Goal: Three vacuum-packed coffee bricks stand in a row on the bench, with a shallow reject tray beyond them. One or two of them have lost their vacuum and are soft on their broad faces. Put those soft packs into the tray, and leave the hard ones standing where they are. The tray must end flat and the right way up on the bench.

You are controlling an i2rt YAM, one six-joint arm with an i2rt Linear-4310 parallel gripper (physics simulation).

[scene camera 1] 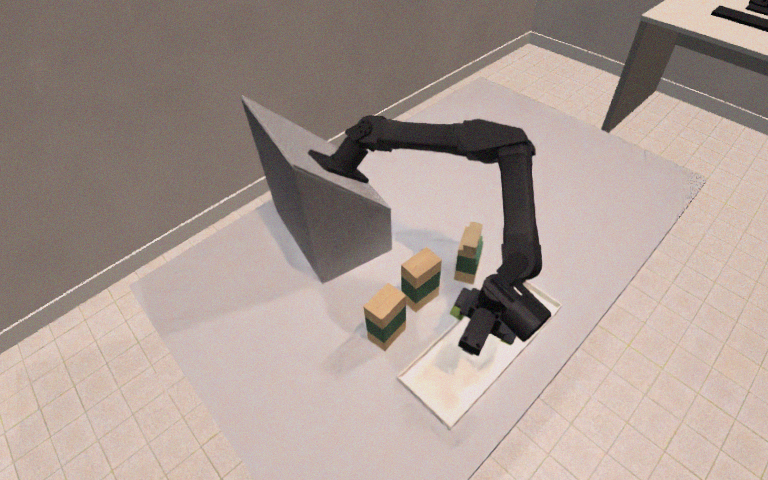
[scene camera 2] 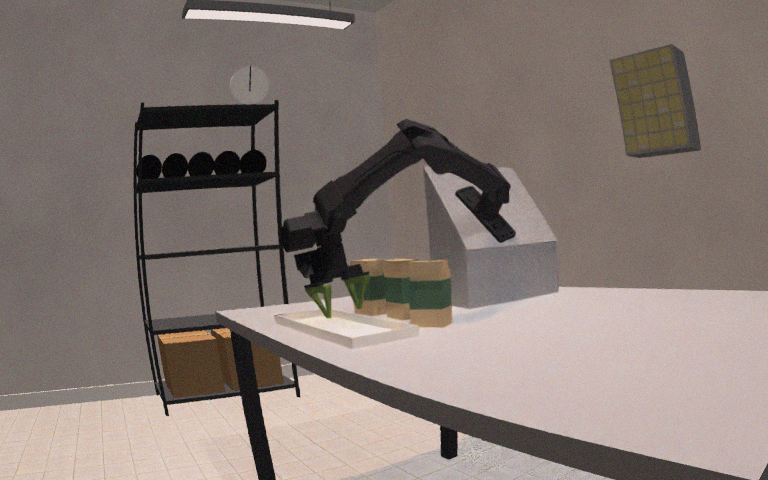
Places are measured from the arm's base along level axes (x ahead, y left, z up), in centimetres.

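Where they show: gripper, fingertip midpoint: (scene camera 2: 344, 313); arm's base at its link origin: (scene camera 1: 339, 169) (scene camera 2: 485, 214).
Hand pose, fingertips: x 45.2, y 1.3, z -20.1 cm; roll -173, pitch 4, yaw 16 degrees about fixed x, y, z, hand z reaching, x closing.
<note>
Things, the pixels of their top centre, and the offset from my fingertips.
- left pack at its top centre: (scene camera 1: 389, 303) (scene camera 2: 362, 260) dx -14.1, dy -14.6, dz +10.4 cm
- middle pack at its top centre: (scene camera 1: 421, 262) (scene camera 2: 400, 259) dx -17.0, dy -2.1, dz +10.5 cm
- right pack at its top centre: (scene camera 2: 428, 260) (scene camera 1: 473, 234) dx -14.3, dy +12.4, dz +10.5 cm
- shallow white tray at its top centre: (scene camera 2: 336, 320) (scene camera 1: 484, 338) dx +1.8, dy -0.8, dz -1.4 cm
Three brown coffee packs with dark green bands stand upright. The left pack (scene camera 1: 385, 319) and the middle pack (scene camera 1: 420, 281) (scene camera 2: 398, 288) stand closer together. The right pack (scene camera 1: 468, 254) (scene camera 2: 433, 294) shows a narrow, uneven top in scene camera 1 and is nearest in scene camera 2. The shallow white tray (scene camera 1: 438, 396) (scene camera 2: 385, 338) lies flat, right side up, and the part of it in view holds no pack. My gripper (scene camera 1: 481, 326) (scene camera 2: 343, 311) is open and empty, its green fingers pointing down low over the tray region. The arm hides part of the tray; one finger overlaps the far pack in scene camera 2.
A grey sloped pedestal (scene camera 1: 345, 220) (scene camera 2: 509, 271) carries the arm base behind the packs. The bench's front edge (scene camera 2: 362, 379) runs close beyond the tray. A black shelf rack (scene camera 2: 206, 116) stands behind the bench, and another table (scene camera 1: 637, 73) stands at the upper right in scene camera 1.
</note>
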